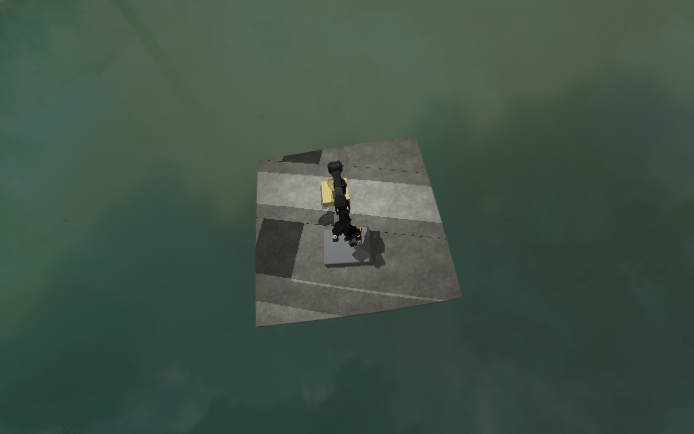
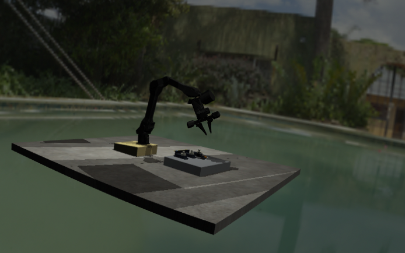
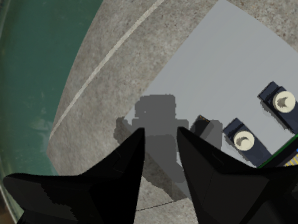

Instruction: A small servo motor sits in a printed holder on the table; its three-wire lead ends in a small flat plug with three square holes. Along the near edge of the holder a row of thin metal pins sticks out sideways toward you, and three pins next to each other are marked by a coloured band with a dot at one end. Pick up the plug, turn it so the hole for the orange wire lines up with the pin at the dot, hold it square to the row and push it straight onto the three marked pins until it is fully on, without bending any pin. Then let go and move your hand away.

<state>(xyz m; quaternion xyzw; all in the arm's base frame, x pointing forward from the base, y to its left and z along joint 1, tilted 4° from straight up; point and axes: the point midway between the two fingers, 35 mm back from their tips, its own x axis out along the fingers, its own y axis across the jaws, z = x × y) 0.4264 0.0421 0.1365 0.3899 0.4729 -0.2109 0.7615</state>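
Now: the blue band 140 mm behind my gripper tip, 80 mm to the right of it and 120 mm below it. The rest, counted from my gripper tip: grey printed holder 20 mm ahead, 30 mm to the right, 170 mm below.
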